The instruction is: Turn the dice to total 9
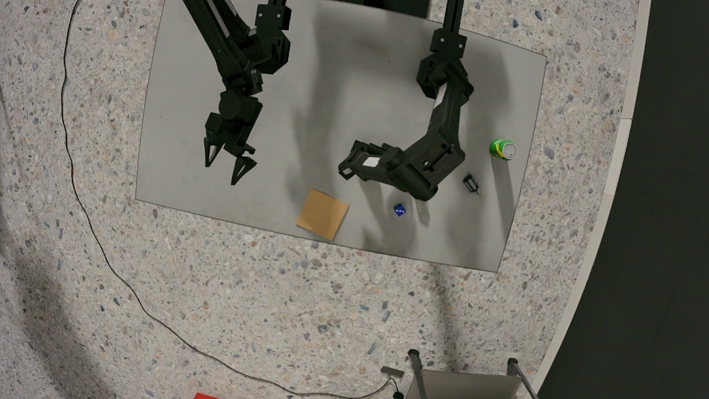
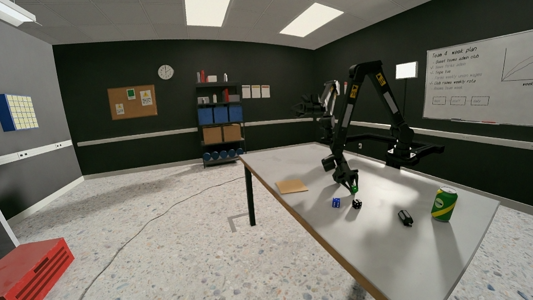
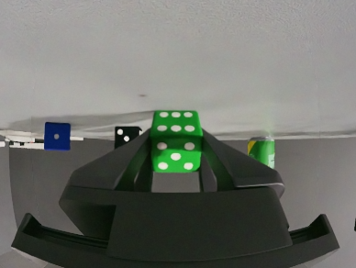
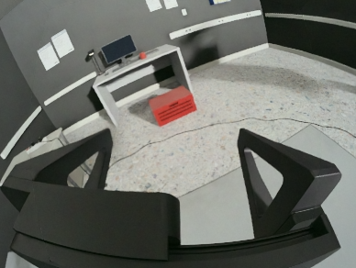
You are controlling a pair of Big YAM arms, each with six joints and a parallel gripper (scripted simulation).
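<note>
The green die is right at my left hand. Also, from my left hand: black die 80 mm to the left, 80 mm ahead, 10 mm below; blue die 150 mm ahead, 20 mm to the left, 10 mm below; brown square mat 240 mm to the right, 210 mm ahead, 20 mm below.
</note>
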